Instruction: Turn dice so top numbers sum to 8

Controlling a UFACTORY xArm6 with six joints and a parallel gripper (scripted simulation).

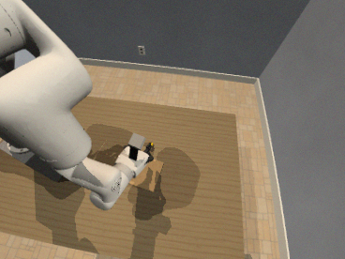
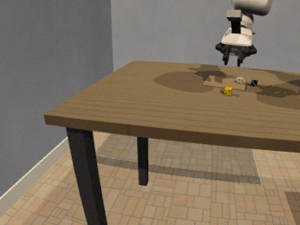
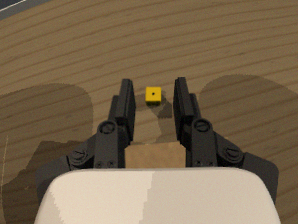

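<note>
The yellow die is 4 cm to the left of my hand and 9 cm below it. Round my hand: black die (8 cm behind, 10 cm to the right, 9 cm below); tan mat (2 cm ahead, 9 cm to the right, 10 cm below); white die (3 cm behind, 9 cm to the right, 9 cm below).
</note>
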